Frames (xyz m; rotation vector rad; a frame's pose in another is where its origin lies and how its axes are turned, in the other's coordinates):
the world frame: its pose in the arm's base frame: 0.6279 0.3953 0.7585 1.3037 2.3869 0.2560
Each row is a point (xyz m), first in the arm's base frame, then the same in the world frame.
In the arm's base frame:
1: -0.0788 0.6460 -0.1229
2: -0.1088 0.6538 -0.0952
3: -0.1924 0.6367 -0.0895
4: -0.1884 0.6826 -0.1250
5: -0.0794 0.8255 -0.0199
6: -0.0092 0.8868 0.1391
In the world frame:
1: 0.7807 -0.7076 0.4786
2: 0.7943 -0.7165 0.4404
3: 0.8187 -0.7876 0.3996
4: 0.8645 -0.7718 0.4317
5: 0.9041 -0.5742 0.3797
6: 0.8800 -0.4320 0.2649

